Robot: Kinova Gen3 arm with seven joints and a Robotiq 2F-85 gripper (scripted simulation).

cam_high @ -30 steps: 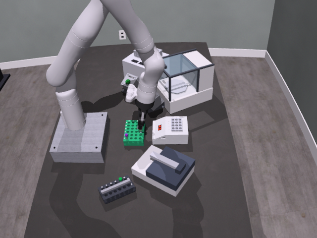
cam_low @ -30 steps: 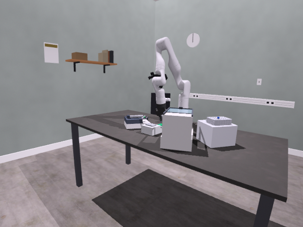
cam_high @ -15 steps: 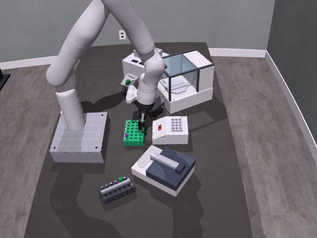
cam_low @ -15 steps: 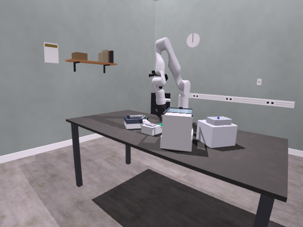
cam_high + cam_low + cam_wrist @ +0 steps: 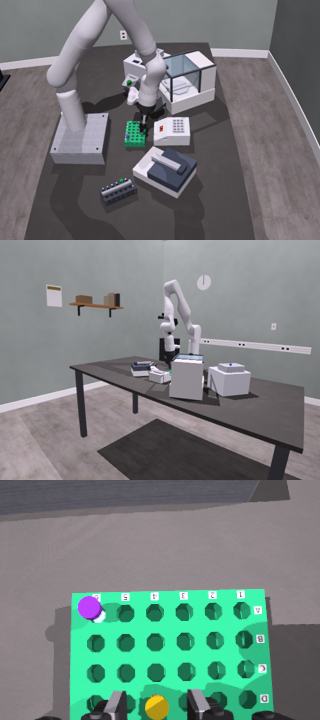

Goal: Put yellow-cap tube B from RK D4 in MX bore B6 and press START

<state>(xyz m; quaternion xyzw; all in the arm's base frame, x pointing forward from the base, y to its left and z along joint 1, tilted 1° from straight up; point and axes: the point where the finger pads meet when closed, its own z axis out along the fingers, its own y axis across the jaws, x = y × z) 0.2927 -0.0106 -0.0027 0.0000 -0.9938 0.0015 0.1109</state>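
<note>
Right now my hand is 5 cm above the tube B. From my hand the other things lie so: purple-capped tube (6 cm behind, 5 cm below, 4 cm to the right); then green tube rack (6 cm below, 3 cm behind, 1 cm to the left); then dry block (12 cm ahead, 4 cm below, 1 cm to the left).
</note>
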